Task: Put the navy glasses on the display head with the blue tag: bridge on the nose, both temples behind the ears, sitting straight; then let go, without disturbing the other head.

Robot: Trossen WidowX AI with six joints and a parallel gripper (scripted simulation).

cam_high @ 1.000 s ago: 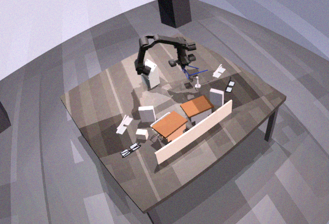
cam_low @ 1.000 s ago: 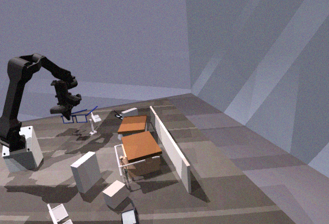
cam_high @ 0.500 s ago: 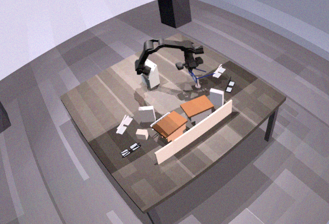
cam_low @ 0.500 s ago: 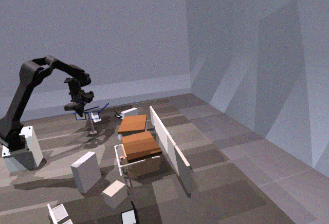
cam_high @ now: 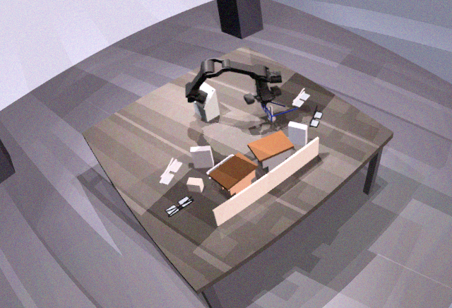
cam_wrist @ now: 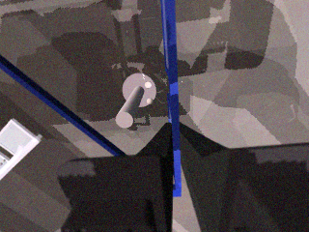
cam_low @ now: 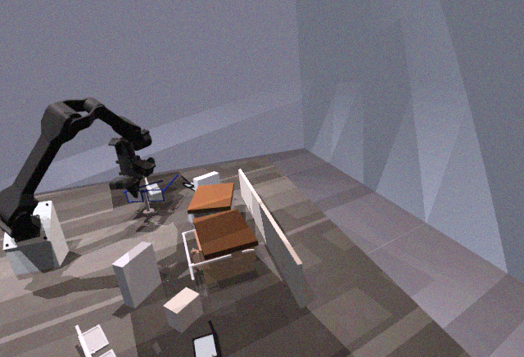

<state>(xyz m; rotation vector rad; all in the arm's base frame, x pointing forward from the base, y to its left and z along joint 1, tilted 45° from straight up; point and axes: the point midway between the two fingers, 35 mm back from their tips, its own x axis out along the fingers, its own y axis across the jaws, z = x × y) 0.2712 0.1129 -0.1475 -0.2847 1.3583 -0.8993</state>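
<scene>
Now: the white peg stand 3 cm ahead of my gripper tip, 2 cm to the left of it and 5 cm below it. Round my gripper tip: peach display head: 20 cm ahead, 41 cm to the right, 2 cm below; long white panel: 36 cm ahead, 31 cm to the right, 2 cm below.
</scene>
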